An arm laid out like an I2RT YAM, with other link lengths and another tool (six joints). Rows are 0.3 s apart.
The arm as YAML. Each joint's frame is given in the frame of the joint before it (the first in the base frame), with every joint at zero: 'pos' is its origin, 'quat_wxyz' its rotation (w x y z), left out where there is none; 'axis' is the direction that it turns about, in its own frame. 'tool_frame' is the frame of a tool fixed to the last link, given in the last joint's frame.
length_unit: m
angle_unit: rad
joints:
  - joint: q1
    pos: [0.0, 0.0, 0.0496]
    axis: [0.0, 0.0, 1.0]
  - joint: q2
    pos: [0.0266, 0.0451, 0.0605]
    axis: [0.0, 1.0, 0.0]
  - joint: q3
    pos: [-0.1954, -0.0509, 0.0]
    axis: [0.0, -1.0, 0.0]
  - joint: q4
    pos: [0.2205, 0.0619, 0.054]
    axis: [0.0, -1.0, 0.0]
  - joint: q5
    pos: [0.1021, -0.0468, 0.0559]
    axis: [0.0, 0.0, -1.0]
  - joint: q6
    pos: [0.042, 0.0, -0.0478]
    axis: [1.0, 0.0, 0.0]
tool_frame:
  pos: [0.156, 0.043, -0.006]
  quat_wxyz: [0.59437, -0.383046, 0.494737, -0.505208]
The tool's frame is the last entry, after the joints.
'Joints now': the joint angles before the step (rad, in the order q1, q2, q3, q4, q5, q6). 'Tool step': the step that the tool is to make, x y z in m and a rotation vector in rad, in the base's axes. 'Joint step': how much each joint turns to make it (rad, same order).
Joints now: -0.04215 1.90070 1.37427 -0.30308 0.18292 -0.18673
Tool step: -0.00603 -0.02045 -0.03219 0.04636 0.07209 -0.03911
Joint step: -0.05913 0.08890 0.03513 -0.02330 -0.04425 0.01144
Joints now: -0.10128 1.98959 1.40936 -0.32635 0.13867 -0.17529
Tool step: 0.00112 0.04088 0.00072 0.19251 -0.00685 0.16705
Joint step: -0.02365 0.03928 0.03430 -0.00989 -0.26857 -0.03356
